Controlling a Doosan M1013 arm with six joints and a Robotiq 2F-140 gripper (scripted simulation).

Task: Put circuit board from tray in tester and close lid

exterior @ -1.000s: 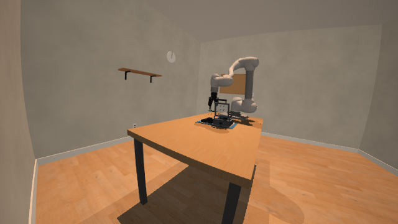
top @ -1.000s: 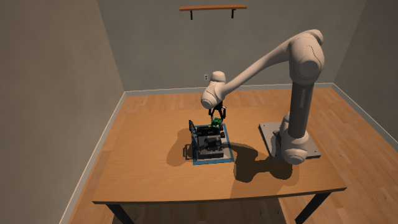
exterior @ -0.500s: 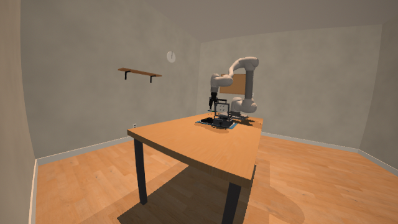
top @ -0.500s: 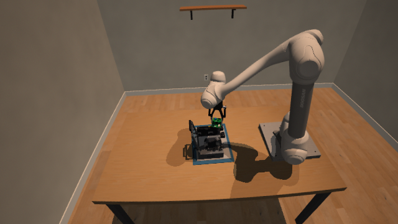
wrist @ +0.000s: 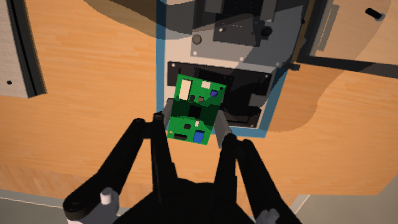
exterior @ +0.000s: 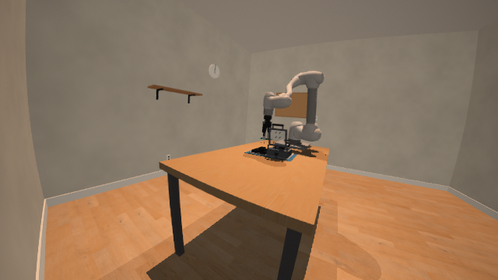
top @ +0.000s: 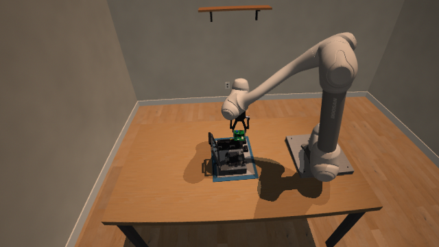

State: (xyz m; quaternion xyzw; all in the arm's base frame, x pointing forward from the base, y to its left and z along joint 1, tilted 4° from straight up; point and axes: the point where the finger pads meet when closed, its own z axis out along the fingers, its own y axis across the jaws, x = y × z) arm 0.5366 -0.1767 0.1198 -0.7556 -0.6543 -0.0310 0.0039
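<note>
My hand is 2 cm above the green circuit board. From my hand the other things lie so: dark block 23 cm to the left, 5 cm below; tester lid 19 cm ahead, 17 cm to the left, 4 cm above.
</note>
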